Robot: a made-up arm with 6 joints.
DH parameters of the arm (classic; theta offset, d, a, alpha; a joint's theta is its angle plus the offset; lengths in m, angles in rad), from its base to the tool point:
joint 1: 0 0.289 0 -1.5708
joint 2: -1.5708 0 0.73 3.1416
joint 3: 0 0 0 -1.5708
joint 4: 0 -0.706 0 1.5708
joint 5: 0 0.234 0 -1.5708
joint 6: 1.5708 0 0 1.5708
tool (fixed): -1.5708 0 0 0
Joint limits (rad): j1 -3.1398..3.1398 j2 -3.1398..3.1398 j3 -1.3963..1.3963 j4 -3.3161..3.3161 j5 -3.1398..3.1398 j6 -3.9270..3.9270
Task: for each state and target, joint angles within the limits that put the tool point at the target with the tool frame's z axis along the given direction. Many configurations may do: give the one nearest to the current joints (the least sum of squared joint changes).
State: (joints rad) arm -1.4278 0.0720 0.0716 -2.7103 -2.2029 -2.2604
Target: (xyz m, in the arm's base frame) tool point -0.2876 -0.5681 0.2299 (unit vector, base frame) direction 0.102 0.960 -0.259
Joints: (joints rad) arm -2.1444 0.5249 -0.3689 -1.8599 -2.6653 -2.3998
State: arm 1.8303 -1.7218 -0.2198 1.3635 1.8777 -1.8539
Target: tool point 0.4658 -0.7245 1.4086 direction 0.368 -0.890 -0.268
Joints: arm 2.2148 -0.9432 0.6887 1.8409 1.6725 -1.3574
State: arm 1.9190 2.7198 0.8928 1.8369 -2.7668 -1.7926
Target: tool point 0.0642 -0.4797 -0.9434 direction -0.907 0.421 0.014
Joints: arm 1.9014 3.0551 0.3737 1.9889 -2.2812 -2.5442
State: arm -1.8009 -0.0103 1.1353 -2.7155 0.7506 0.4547
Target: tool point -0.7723 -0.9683 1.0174 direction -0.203 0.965 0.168
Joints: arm -2.3933 0.8474 1.3963 -2.4769 1.0460 1.1602
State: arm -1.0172 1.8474 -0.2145 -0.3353 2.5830 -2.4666
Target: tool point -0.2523 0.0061 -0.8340 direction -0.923 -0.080 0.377
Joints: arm -1.0311 2.6011 0.3670 -0.4238 2.8551 -1.4028
